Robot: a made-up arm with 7 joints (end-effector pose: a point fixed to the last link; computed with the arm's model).
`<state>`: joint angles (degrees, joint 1 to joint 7).
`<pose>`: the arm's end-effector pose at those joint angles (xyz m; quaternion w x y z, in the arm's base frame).
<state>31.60 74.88 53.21 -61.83 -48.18 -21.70 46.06</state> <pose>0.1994 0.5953 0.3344 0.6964 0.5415 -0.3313 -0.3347</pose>
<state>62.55 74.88 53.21 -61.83 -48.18 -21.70 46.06</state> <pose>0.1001 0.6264 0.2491 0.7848 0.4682 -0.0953 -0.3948</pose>
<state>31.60 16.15 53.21 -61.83 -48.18 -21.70 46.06</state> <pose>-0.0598 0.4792 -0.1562 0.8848 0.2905 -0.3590 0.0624</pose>
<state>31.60 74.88 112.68 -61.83 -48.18 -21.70 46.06</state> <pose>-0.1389 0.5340 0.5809 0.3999 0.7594 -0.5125 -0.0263</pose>
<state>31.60 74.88 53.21 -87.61 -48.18 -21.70 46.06</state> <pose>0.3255 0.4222 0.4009 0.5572 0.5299 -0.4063 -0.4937</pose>
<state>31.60 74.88 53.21 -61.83 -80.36 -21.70 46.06</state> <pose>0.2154 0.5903 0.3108 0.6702 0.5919 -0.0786 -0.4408</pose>
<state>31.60 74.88 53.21 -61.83 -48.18 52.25 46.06</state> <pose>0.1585 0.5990 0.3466 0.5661 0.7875 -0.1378 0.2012</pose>
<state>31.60 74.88 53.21 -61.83 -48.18 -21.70 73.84</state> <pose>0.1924 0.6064 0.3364 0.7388 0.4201 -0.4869 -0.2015</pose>
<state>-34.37 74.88 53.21 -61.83 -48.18 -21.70 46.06</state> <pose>0.1950 0.5015 0.5922 0.3523 0.5638 -0.7350 -0.1334</pose>
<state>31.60 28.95 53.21 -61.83 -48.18 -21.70 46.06</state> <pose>-0.0184 0.5519 -0.0582 0.8623 0.3542 -0.3610 -0.0264</pose>
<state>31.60 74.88 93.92 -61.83 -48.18 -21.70 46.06</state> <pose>-0.0096 0.5683 0.5432 0.5093 0.7105 -0.4683 -0.1285</pose>
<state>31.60 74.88 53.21 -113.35 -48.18 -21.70 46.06</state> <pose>0.3699 0.2048 0.4308 0.3901 0.4917 -0.4607 -0.6276</pose>
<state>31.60 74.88 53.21 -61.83 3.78 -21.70 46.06</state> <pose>0.1633 0.6207 0.3460 0.6243 0.3736 -0.6768 -0.1125</pose>
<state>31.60 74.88 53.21 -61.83 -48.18 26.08 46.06</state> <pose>0.1739 0.6035 0.3452 0.6433 0.7340 -0.2175 0.0095</pose>
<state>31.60 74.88 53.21 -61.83 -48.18 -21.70 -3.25</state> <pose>0.2086 0.5827 0.3175 0.5237 0.6756 -0.0140 -0.5187</pose>
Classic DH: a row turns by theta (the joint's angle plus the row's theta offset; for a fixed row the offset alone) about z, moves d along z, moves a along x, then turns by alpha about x. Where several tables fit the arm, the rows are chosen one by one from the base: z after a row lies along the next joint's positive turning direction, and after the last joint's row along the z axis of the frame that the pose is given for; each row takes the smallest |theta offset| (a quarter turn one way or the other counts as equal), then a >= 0, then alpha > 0; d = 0 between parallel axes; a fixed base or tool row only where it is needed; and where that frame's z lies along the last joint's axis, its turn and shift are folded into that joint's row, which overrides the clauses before.
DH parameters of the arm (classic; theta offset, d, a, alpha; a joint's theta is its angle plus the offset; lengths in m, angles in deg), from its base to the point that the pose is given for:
base (fixed): 0 0.2601 -0.0142 -70
joint 1: 90 0.0068 0.0033 90
joint 2: 70 0.0012 -0.0114 -90
joint 3: 90 -0.2068 0.0005 90
joint 4: 0 -0.0188 0.0783 -90
joint 5: 0 -0.4666 -0.0059 90
joint 6: 0 0.0233 0.0031 -90
joint 7: -19.78 -0.1299 -0.0087 15.41
tool (fixed): -169.74 0.0985 0 0

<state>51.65 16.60 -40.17 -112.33 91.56 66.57 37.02</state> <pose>0.1019 -0.2238 -0.1925 0.5014 -0.7057 0.3360 0.3712</pose>
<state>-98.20 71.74 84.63 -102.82 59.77 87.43 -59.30</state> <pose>-0.2760 0.4254 0.4621 0.1408 0.3668 -0.9149 -0.0925</pose>
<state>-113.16 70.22 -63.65 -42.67 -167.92 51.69 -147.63</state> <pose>0.4870 0.1571 0.6845 0.1039 0.2195 -0.7730 -0.5861</pose>
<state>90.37 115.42 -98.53 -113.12 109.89 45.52 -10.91</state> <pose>-0.5116 0.1191 0.4269 0.2971 -0.2156 0.8211 0.4371</pose>
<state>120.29 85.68 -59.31 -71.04 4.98 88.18 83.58</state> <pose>-0.5485 0.2482 0.4171 0.3315 0.4818 0.7776 -0.2309</pose>
